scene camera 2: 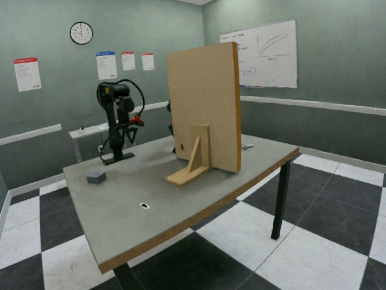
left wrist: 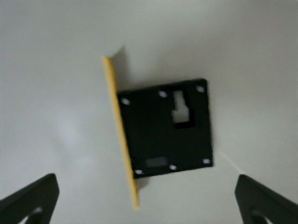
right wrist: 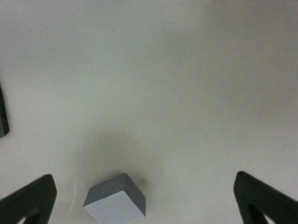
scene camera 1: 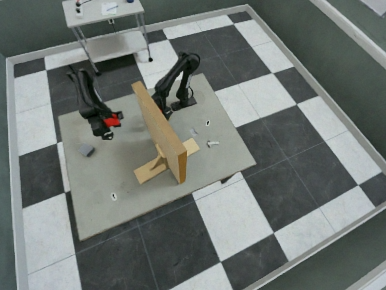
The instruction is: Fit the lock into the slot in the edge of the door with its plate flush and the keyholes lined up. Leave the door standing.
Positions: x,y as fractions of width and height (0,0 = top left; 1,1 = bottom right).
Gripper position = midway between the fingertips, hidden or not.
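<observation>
My left gripper (left wrist: 0.49,0.81). My right gripper (right wrist: 0.49,0.81). Door (scene camera 2: 0.53,0.31), also (scene camera 1: 0.45,0.53). Door out of frame in the left wrist view; out of frame in the right wrist view too.
</observation>
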